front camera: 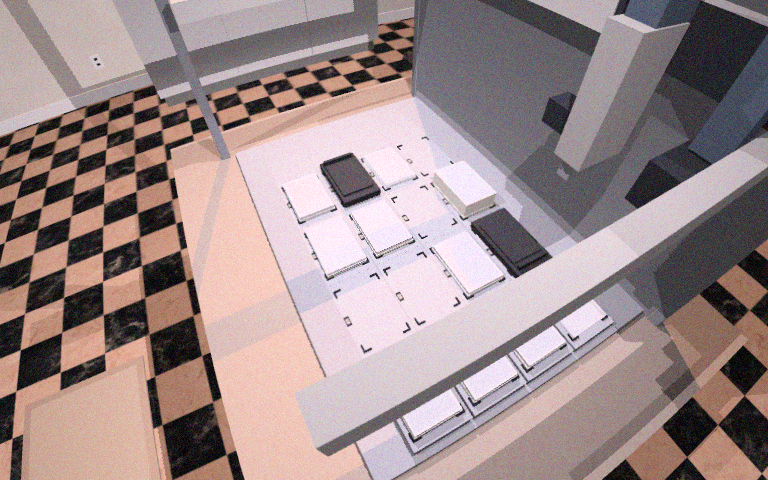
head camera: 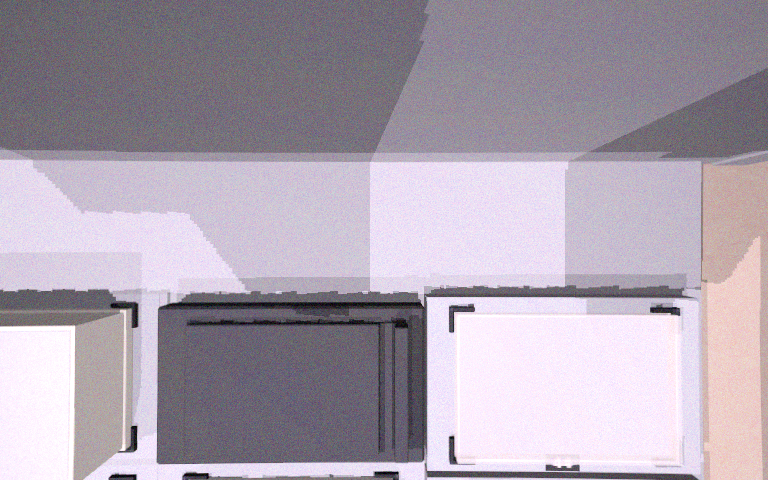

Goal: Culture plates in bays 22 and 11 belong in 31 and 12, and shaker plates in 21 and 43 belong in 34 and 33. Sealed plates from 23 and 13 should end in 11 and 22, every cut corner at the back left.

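Pixels of known places: robot's base, origin of the base link: (front camera: pixel 283 188).
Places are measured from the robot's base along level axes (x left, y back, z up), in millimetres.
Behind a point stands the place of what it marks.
Note:
In the front view, pale plates lie in bays 11 (front camera: pixel 308 196) {x 43, y -73, z 14 mm}, 12 (front camera: pixel 335 247) {x 40, y -241, z 17 mm}, 22 (front camera: pixel 382 228) {x 147, y -240, z 14 mm}, 31 (front camera: pixel 389 165) {x 257, y -69, z 14 mm}, 33 (front camera: pixel 468 263) {x 253, y -400, z 14 mm} and 34 (front camera: pixel 540 346) {x 254, y -602, z 29 mm}. The dark shaker nest at 21 (front camera: pixel 349 176) {x 150, y -68, z 24 mm} and the dark shaker nest at 43 (front camera: pixel 509 237) {x 361, y -393, z 24 mm} (head camera: pixel 283 390) {x 364, y -393, z 24 mm} carry no plate. Bay 13 (front camera: pixel 370 308) {x 44, y -388, z 0 mm} and bay 23 (front camera: pixel 423 285) {x 155, y -393, z 0 mm} hold no plate. Cut corners are too small to tell. The gripper's dark housing (front camera: pixel 656 181) {x 325, y -569, z 339 mm} is at the right, behind the front beam; its jaws are hidden, and they do not show in the head view.
A tall white block (front camera: pixel 465 186) {x 356, y -242, z 42 mm} (head camera: pixel 33 396) {x 370, y -271, z 42 mm} stands in bay 42. More pale plates lie in bays 14 (front camera: pixel 433 413) {x 43, y -603, z 29 mm}, 24 (front camera: pixel 489 379) {x 146, y -603, z 29 mm} and 44 (front camera: pixel 583 318) {x 362, y -602, z 23 mm} (head camera: pixel 566 390) {x 363, y -555, z 22 mm}. A long grey beam (front camera: pixel 481 333) {x 19, y -625, z 400 mm} crosses the front view. A pale upright column (front camera: pixel 614 96) {x 330, y -477, z 392 mm} stands beside the gripper.

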